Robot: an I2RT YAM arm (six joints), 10 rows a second.
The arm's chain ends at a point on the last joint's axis. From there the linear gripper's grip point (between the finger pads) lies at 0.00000 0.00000 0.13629 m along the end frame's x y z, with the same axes.
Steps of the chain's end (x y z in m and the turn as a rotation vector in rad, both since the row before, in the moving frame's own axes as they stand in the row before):
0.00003, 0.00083, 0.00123, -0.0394, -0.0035, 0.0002
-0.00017, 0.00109, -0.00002, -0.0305, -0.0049, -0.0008
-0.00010, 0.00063, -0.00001, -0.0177, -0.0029, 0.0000
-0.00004, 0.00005, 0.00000, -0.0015, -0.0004, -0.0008
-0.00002, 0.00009, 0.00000, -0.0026, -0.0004, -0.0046
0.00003, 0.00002, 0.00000, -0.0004, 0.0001, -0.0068
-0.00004, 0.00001, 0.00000, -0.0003, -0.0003, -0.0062
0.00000, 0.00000, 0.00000, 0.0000, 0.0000, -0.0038
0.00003, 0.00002, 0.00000, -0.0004, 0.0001, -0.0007
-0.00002, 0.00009, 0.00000, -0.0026, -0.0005, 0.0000
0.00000, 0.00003, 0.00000, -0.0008, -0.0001, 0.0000
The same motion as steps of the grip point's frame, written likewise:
-0.00045, 0.00620, 0.00112, -0.0394, -0.0035, 0.0002
-0.00084, 0.00525, -0.00009, -0.0305, -0.0049, -0.0008
-0.00050, 0.00304, -0.00003, -0.0177, -0.0029, 0.0000
-0.00009, 0.00025, 0.00000, -0.0015, -0.0004, -0.0008
-0.00007, 0.00044, 0.00000, -0.0026, -0.0004, -0.0046
0.00004, 0.00007, 0.00000, -0.0004, 0.0001, -0.0068
-0.00008, 0.00005, 0.00000, -0.0003, -0.0003, -0.0062
0.00000, 0.00000, 0.00000, 0.0000, 0.0000, -0.0038
0.00004, 0.00007, 0.00000, -0.0004, 0.0001, -0.0007
-0.00009, 0.00044, 0.00000, -0.0026, -0.0005, 0.0000
-0.00001, 0.00014, 0.00000, -0.0008, -0.0001, 0.0000

